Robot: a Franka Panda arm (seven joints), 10 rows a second.
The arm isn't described. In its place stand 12 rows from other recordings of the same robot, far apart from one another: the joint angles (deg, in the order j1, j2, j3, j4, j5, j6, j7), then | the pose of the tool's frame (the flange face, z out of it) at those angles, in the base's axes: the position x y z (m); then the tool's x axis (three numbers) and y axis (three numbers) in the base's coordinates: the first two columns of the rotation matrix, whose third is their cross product.
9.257, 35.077, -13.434, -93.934, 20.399, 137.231, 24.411 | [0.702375, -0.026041, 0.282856, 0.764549, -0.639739, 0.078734, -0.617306, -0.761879, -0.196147]
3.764, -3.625, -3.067, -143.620, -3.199, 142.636, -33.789 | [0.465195, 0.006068, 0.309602, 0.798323, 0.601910, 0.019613, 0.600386, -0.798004, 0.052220]
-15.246, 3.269, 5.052, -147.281, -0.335, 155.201, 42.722 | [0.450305, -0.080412, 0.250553, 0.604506, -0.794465, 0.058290, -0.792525, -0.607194, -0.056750]
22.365, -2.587, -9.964, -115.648, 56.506, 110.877, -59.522 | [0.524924, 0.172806, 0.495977, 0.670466, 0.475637, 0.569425, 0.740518, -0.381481, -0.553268]
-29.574, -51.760, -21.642, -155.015, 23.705, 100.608, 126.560 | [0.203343, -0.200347, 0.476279, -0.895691, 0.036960, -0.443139, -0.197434, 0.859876, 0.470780]
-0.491, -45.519, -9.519, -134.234, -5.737, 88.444, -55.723 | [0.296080, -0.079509, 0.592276, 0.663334, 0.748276, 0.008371, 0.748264, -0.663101, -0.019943]
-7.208, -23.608, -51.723, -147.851, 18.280, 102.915, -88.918 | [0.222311, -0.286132, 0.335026, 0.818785, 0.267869, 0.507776, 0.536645, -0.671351, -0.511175]
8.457, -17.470, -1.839, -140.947, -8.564, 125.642, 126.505 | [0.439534, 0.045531, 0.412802, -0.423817, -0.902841, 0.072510, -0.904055, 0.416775, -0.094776]
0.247, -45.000, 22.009, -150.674, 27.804, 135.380, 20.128 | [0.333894, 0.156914, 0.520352, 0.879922, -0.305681, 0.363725, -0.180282, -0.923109, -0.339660]
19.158, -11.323, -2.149, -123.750, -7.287, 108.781, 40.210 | [0.468182, 0.132803, 0.476837, 0.936460, -0.350163, 0.020700, -0.349878, -0.928222, 0.126452]
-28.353, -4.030, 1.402, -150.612, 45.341, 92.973, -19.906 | [0.328749, -0.085687, 0.261223, 0.758900, -0.157570, -0.631857, -0.627214, -0.437816, -0.644143]
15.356, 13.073, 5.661, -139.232, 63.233, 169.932, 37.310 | [0.475515, 0.118904, 0.226998, 0.249246, -0.940126, -0.232466, -0.920624, -0.155518, -0.358141]
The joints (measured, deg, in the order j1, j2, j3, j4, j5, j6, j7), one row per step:
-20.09, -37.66, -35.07, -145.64, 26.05, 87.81, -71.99
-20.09, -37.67, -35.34, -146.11, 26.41, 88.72, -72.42
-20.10, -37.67, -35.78, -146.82, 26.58, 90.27, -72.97
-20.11, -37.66, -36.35, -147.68, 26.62, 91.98, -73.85
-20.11, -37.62, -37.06, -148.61, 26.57, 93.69, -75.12
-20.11, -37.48, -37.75, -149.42, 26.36, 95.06, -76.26
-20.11, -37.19, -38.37, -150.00, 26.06, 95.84, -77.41
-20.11, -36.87, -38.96, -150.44, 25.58, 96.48, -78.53
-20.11, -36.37, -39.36, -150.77, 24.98, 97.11, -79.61
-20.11, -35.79, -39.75, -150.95, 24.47, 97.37, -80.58
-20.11, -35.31, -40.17, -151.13, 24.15, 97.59, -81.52
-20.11, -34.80, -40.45, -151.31, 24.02, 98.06, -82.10
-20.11, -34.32, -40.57, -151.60, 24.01, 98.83, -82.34
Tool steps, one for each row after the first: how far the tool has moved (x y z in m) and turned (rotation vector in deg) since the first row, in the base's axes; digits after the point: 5 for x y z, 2 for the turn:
0.00008, -0.00088, -0.00298, 0.03, -0.61, -0.56
-0.00032, -0.00297, -0.00809, -0.25, -1.26, -1.48
-0.00136, -0.00527, -0.01462, -0.67, -2.04, -2.31
-0.00307, -0.00771, -0.02213, -1.15, -2.98, -2.94
-0.00505, -0.00982, -0.02953, -1.56, -3.59, -3.36
-0.00703, -0.01140, -0.03618, -1.80, -3.97, -3.35
-0.00917, -0.01321, -0.04219, -2.18, -4.24, -3.19
-0.01052, -0.01491, -0.04813, -2.75, -4.26, -2.85
-0.01188, -0.01641, -0.05338, -3.04, -4.17, -2.41
-0.01333, -0.01777, -0.05796, -3.18, -4.25, -2.08
-0.01389, -0.01911, -0.06219, -3.34, -4.18, -2.12
-0.01365, -0.01993, -0.06653, -3.56, -3.93, -2.44

